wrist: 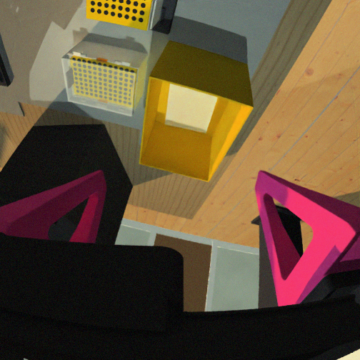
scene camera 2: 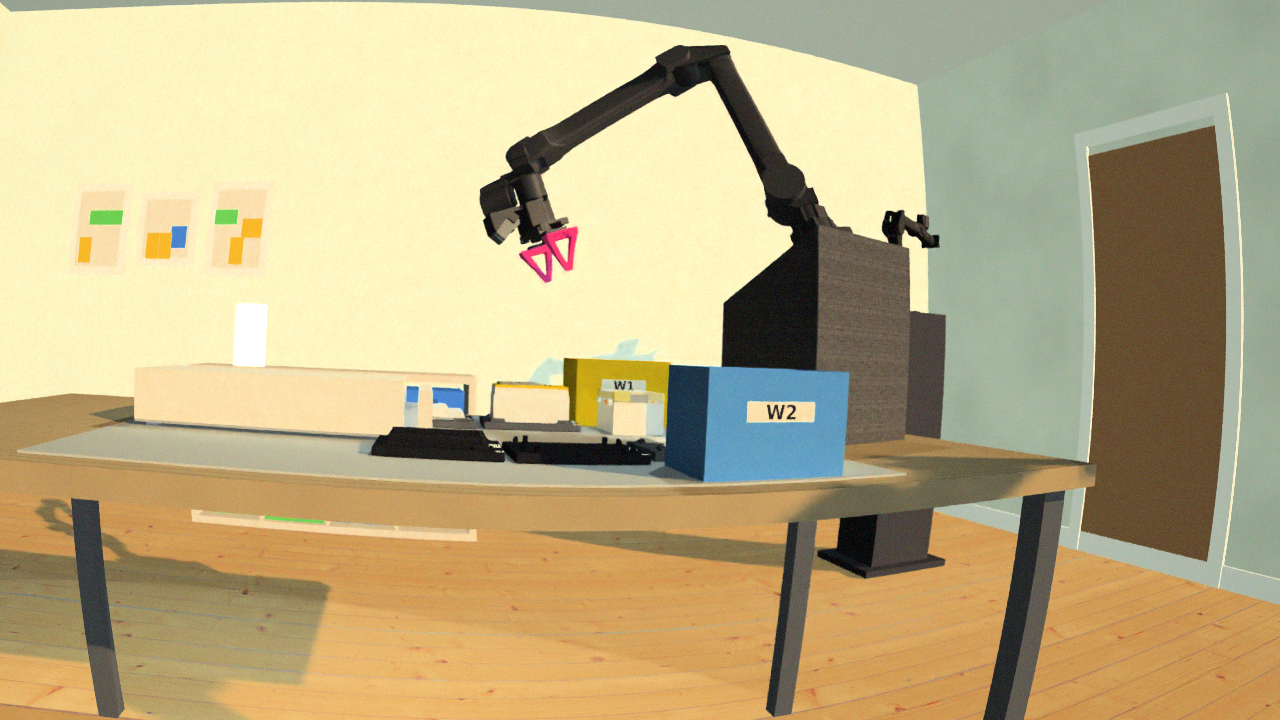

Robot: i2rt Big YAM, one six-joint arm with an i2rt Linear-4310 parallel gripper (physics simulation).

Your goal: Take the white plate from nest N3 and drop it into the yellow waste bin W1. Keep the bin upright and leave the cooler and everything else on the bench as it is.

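Seen in the pictures: gripper, fingertip midpoint: (scene camera 2: 558, 276); arm's base, origin of the base link: (scene camera 2: 822, 253).
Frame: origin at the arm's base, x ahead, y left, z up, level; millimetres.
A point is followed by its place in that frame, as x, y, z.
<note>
The yellow waste bin W1 (scene camera 2: 640, 368) {239, -251, -208} (wrist: 210, 67) stands upright on the bench. In the wrist view its open top shows, and a pale, cream-white plate (wrist: 191, 107) lies inside, within the bin's walls; whether it is flat or leaning is hard to tell. In the scene view the plate inside the bin is hidden. My gripper (scene camera 2: 558, 274) {389, -304, -44} (wrist: 180, 178), with pink fingers, is wide open and empty, high above the bench and a little to the left of the bin in the scene view. No N3 label is readable.
A blue bin W2 (scene camera 2: 756, 429) {292, 391, -260} stands at the front right. A clear box with a yellow rack (wrist: 103, 82) stands beside W1. Black nests (scene camera 2: 438, 443) {623, 239, -298} (scene camera 2: 577, 450) {449, 220, -303} and a long cream unit (scene camera 2: 268, 400) {876, 105, -268} are on the left part of the bench.
</note>
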